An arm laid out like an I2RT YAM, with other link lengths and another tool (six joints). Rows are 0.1 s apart.
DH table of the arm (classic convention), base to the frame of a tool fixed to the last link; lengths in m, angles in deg. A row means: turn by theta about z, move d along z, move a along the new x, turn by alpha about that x. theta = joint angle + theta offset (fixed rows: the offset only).
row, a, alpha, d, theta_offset
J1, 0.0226, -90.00, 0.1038, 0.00
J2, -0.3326, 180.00, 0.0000, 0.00
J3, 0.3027, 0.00, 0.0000, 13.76
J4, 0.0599, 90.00, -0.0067, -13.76
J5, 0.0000, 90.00, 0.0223, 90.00
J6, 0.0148, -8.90, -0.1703, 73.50
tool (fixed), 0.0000, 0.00, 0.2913, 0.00
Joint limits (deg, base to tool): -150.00..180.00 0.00..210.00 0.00..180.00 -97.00..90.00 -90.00..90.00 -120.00..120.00
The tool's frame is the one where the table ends.
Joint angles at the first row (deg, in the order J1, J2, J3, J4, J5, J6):
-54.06 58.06 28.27 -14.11 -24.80 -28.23
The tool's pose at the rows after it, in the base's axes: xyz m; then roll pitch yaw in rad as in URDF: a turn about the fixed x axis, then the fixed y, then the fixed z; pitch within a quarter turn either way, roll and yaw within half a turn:
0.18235 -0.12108 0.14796 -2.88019 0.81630 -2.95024
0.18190 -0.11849 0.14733 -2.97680 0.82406 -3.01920
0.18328 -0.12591 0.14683 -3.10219 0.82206 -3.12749
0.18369 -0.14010 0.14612 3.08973 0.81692 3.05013
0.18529 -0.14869 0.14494 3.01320 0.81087 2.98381
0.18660 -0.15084 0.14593 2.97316 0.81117 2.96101
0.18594 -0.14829 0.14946 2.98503 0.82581 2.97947
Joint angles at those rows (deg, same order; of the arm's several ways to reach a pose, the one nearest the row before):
-54.50 58.02 28.27 -14.42 -25.98 -27.38
-55.33 59.46 28.86 -16.36 -28.10 -26.50
-57.43 63.44 30.65 -18.11 -30.61 -25.76
-60.18 67.40 32.47 -18.72 -32.29 -25.01
-61.63 70.67 33.95 -19.44 -34.00 -24.80
-62.04 72.03 34.81 -20.25 -35.24 -24.93
-62.06 70.98 34.70 -20.51 -35.88 -25.28

